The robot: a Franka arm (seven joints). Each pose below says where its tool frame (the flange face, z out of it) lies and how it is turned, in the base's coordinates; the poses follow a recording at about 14 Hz.
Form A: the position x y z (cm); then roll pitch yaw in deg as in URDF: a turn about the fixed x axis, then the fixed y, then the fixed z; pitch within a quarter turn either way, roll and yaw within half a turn.
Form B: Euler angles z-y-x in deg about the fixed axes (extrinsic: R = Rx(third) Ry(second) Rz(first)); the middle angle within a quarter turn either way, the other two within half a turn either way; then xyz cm. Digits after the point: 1 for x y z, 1 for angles.
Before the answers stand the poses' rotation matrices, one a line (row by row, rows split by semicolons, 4 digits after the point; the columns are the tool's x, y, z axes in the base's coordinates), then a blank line. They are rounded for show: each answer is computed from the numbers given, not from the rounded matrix.
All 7 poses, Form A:
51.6 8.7 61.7 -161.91 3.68 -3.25
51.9 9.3 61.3 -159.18 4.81 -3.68
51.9 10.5 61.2 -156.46 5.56 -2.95
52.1 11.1 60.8 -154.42 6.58 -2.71
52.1 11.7 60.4 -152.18 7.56 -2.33
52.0 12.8 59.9 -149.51 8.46 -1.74
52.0 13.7 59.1 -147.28 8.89 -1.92
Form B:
0.9963 -0.0738 -0.0433; -0.0566 -0.9479 0.3135; -0.0642 -0.3099 -0.9486
0.9944 -0.0897 -0.0554; -0.0640 -0.9309 0.3597; -0.0839 -0.3542 -0.9314
0.9940 -0.0858 -0.0682; -0.0512 -0.9136 0.4034; -0.0969 -0.3975 -0.9125
0.9923 -0.0921 -0.0828; -0.0470 -0.8986 0.4362; -0.1146 -0.4289 -0.8960
0.9905 -0.0973 -0.0973; -0.0403 -0.8812 0.4710; -0.1316 -0.4626 -0.8767
0.9887 -0.1008 -0.1113; -0.0300 -0.8591 0.5110; -0.1471 -0.5019 -0.8523
0.9874 -0.1117 -0.1118; -0.0331 -0.8381 0.5446; -0.1545 -0.5340 -0.8312

4.2 -2.5 -161.7 51.6 8.7 61.7
5.2 -3.2 -158.9 51.9 9.3 61.3
4.9 -3.9 -156.1 51.9 10.5 61.2
5.3 -4.8 -154.0 52.1 11.1 60.8
5.6 -5.6 -151.8 52.1 11.7 60.4
5.8 -6.4 -149.1 52.0 12.8 59.9
6.5 -6.4 -146.8 52.0 13.7 59.1

